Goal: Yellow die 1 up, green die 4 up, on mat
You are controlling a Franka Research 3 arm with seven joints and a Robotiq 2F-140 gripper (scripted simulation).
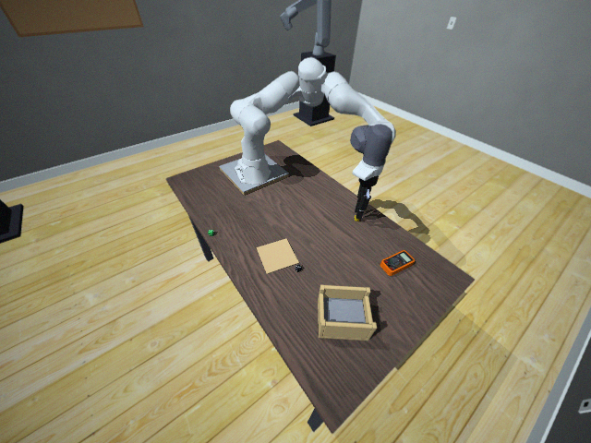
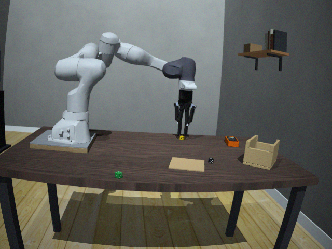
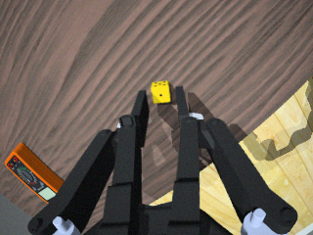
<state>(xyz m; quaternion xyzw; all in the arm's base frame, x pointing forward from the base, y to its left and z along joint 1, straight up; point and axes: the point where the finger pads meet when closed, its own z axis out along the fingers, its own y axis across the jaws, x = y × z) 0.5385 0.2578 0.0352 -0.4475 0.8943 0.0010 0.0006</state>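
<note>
The yellow die is 5 cm below my hand. Also, from my hand: orange multimeter: 28 cm ahead, 5 cm to the right, 5 cm below; then black die: 40 cm to the right, 8 cm ahead, 5 cm below; then tan mat: 43 cm to the right, 6 cm below, 3 cm behind.
</note>
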